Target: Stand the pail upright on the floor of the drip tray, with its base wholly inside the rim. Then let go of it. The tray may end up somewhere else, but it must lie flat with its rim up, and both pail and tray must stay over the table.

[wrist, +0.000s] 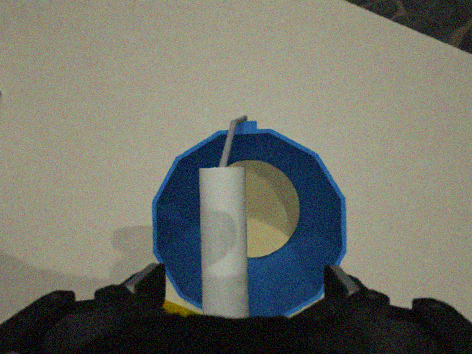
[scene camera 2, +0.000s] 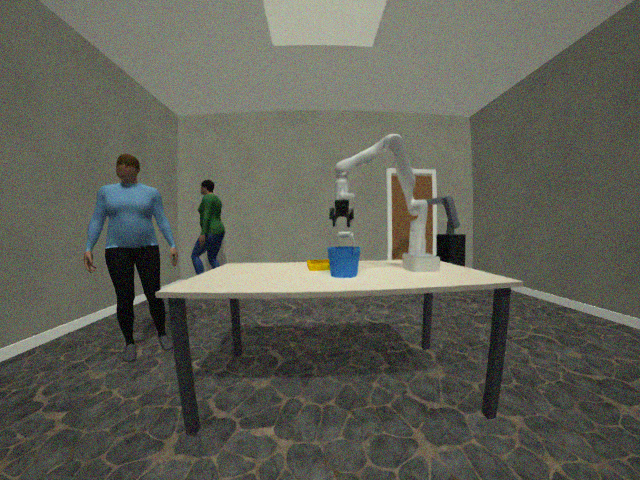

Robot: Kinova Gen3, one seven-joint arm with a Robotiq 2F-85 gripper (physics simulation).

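Where they show: gripper, fingertip midpoint: (wrist: 243, 282) (scene camera 2: 342, 227); arm's base at its link origin: (scene camera 2: 415, 254).
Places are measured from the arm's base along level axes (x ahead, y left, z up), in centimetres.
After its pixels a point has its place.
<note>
A blue pail (scene camera 2: 343, 262) {x 49.8, y 12.6, z -1.2 cm} (wrist: 280, 280) {x 53.2, y -0.6, z 0.0 cm} stands upright on the table, in front of and slightly right of the yellow drip tray in the scene view. Its white grip (scene camera 2: 345, 234) {x 47.1, y 7.0, z 13.1 cm} (wrist: 223, 240) {x 46.4, y 5.1, z 14.5 cm} is held up above the pail's rim by a thin wire bail. The yellow drip tray (scene camera 2: 316, 265) {x 60.4, y -12.8, z -6.3 cm} (wrist: 179, 308) {x 42.7, y -12.1, z -8.7 cm} lies flat on the table, partly hidden behind the pail; a small strip of it shows in the wrist view. My gripper (scene camera 2: 342, 224) {x 48.2, y 3.9, z 16.9 cm} (wrist: 243, 282) {x 48.2, y 3.9, z 16.9 cm} is open and empty, pointing down just above the white grip, which lies between the fingers' lines in the wrist view.
The table (scene camera 2: 258, 281) {x 93.1, y 10.5, z -9.5 cm} (wrist: 100, 100) {x 21.8, y 12.6, z -9.5 cm} carries the arm's white base (scene camera 2: 420, 262) {x 3.1, y 9.7, z -3.8 cm} to the right of the pail. One table edge shows at the wrist view's upper right. Two people (scene camera 2: 131, 217) (scene camera 2: 210, 222) stand left of and behind the table. A grey arm on a black stand (scene camera 2: 451, 249) is behind right.
</note>
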